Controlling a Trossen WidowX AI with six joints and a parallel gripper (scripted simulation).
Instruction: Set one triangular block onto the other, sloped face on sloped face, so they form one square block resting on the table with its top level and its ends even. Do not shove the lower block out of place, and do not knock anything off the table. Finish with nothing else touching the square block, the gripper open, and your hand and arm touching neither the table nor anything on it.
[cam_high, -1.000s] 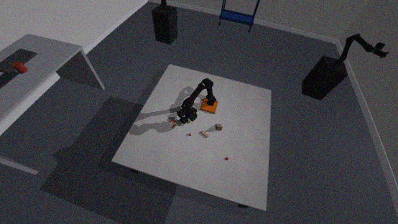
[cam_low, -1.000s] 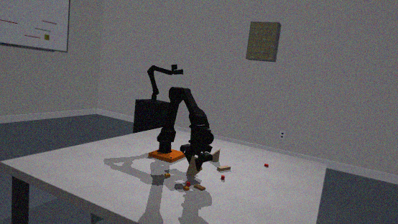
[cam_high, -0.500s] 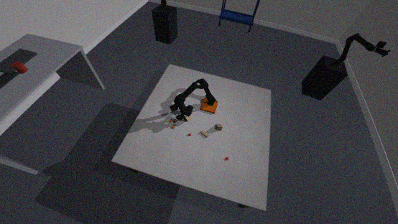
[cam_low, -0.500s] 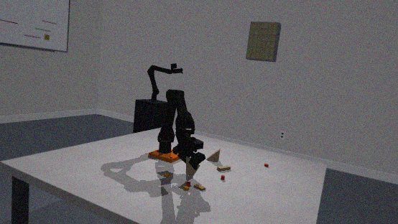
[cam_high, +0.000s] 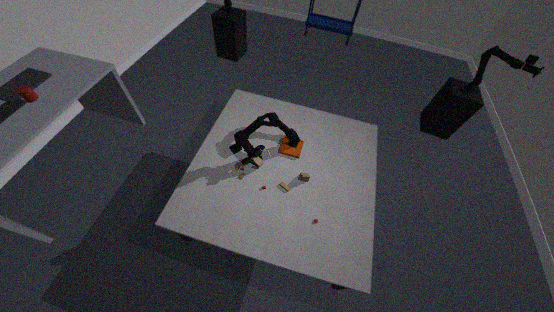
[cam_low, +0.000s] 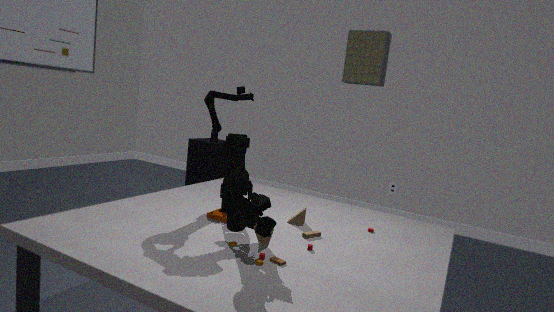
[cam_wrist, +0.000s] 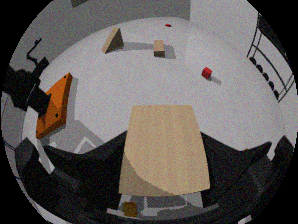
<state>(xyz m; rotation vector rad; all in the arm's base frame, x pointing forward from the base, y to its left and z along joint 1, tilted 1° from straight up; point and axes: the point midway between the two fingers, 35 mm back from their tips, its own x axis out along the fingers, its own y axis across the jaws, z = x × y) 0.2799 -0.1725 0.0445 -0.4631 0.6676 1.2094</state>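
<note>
My gripper tip is now 1 cm below the tan triangular block.
</note>
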